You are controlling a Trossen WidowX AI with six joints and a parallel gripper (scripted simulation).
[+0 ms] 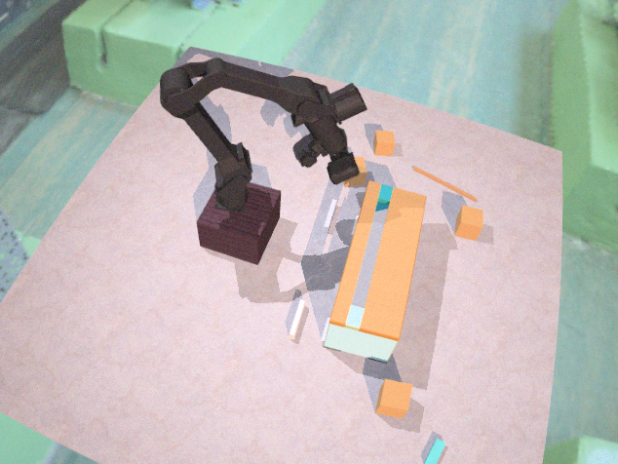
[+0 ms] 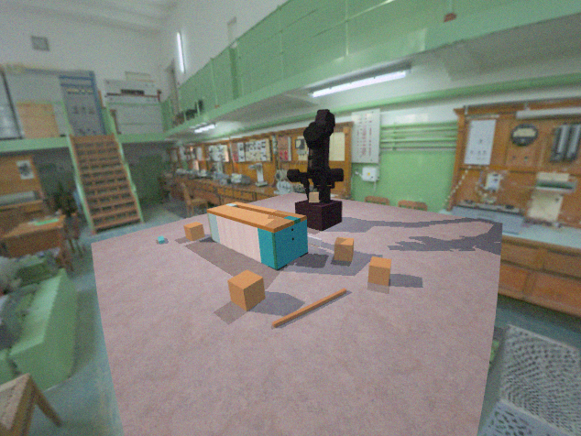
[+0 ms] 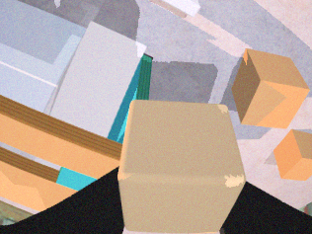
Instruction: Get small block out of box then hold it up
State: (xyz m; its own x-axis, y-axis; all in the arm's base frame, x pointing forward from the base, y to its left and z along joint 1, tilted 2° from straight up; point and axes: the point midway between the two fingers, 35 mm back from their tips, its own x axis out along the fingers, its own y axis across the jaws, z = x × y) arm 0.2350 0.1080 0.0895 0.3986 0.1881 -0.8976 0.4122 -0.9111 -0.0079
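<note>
Now: the pale orange block 10 mm to the right of my gripper tip, 10 mm behind it and 10 mm above it. From my gripper tip the other things lie so: thin orange stick 270 mm ahead, 170 mm to the left, 160 mm below; then teal piece 570 mm to the right, 310 mm ahead, 160 mm below; then long box 180 mm to the right, 110 mm below, 80 mm ahead.
</note>
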